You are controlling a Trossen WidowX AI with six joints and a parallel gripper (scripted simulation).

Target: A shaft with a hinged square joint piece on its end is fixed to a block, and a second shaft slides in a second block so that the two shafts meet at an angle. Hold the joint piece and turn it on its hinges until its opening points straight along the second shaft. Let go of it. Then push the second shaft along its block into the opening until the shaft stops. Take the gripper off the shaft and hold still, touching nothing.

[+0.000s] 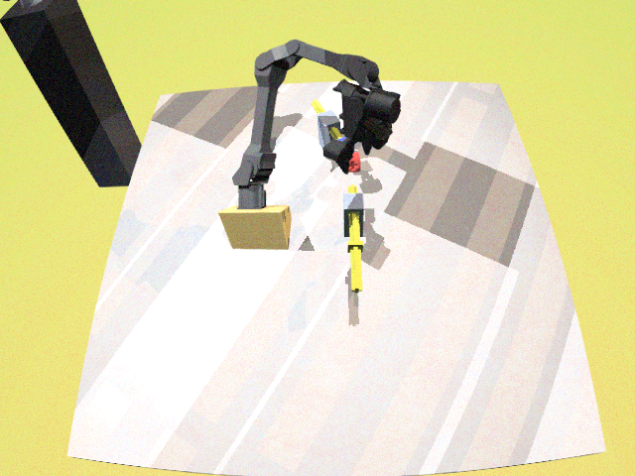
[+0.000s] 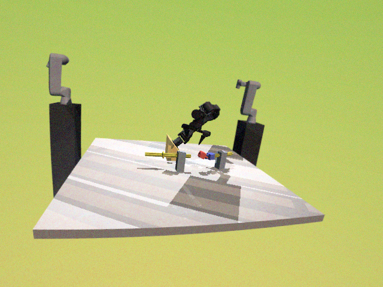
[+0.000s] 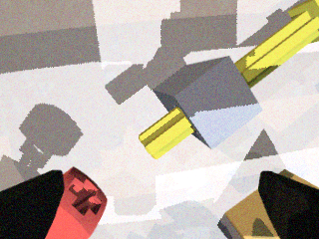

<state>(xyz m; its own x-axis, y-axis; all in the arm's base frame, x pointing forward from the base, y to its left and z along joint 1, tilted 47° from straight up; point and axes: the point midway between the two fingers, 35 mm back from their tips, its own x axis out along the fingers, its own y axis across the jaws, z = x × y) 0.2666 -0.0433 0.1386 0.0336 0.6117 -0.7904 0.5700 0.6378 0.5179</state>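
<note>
My gripper tip is now 1 cm past the red square joint piece, 9 cm to the right of it and 8 cm above it.
</note>
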